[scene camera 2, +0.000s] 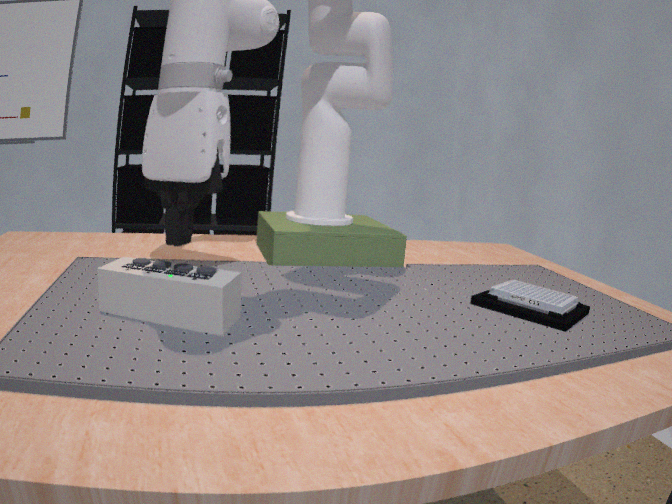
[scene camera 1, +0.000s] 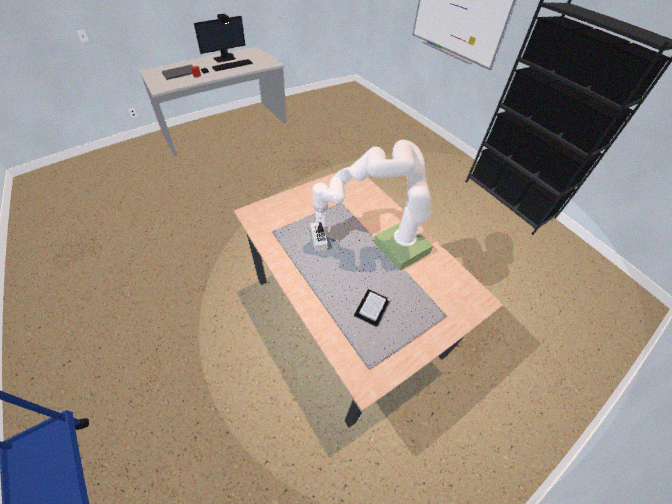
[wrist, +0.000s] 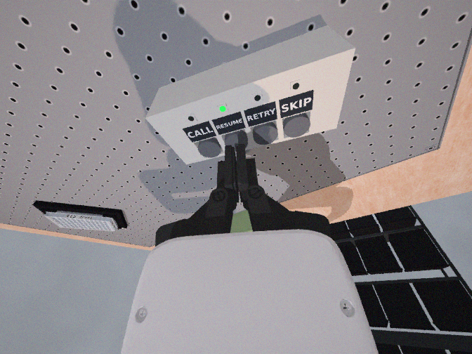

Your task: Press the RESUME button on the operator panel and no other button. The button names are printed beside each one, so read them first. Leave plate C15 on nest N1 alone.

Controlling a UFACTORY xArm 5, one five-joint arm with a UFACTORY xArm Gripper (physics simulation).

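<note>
The operator panel (scene camera 1: 320,243) (scene camera 2: 162,298) (wrist: 335,75) is a pale box with several round grey buttons, labelled CALL, RESUME, RETRY and SKIP in the wrist view. A green light (scene camera 2: 170,276) (wrist: 222,108) is lit above the RESUME label (wrist: 229,123); the lamps by the other labels are dark. The RESUME button (wrist: 234,139) is partly behind the fingertips. My gripper (scene camera 2: 178,243) (wrist: 236,156) is shut and empty, its tips a little above the panel top. Plate C15 (scene camera 1: 372,306) (scene camera 2: 534,295) (wrist: 80,221) lies on the black nest N1 (scene camera 1: 374,323) (scene camera 2: 521,318) (wrist: 126,220).
The panel and nest stand on a grey perforated board (scene camera 1: 401,325) (scene camera 2: 325,347) (wrist: 400,120) on the wooden table (scene camera 1: 303,303) (scene camera 2: 325,444). The arm's green base block (scene camera 1: 401,259) (scene camera 2: 336,250) stands at the board's back edge. A dark shelf rack (scene camera 2: 123,108) is behind.
</note>
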